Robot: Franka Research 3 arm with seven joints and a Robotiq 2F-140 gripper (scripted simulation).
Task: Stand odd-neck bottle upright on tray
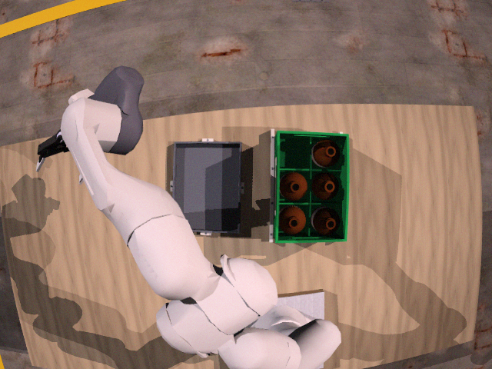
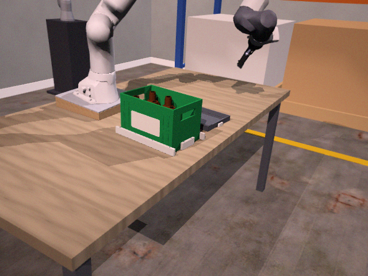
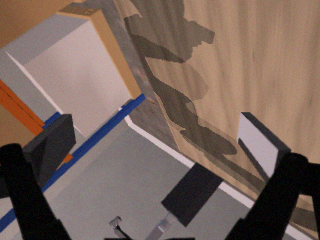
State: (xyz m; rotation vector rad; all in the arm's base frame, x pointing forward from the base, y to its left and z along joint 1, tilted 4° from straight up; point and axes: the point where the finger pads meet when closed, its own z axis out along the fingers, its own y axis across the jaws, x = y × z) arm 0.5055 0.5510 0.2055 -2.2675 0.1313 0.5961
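Now: the green crate 11 cm behind my hand, 65 cm to the right of it and 17 cm below it. The rest, counted from my hand: dark grey tray: 8 cm behind, 37 cm to the right, 24 cm below; then brown bottle: 3 cm behind, 71 cm to the right, 17 cm below.
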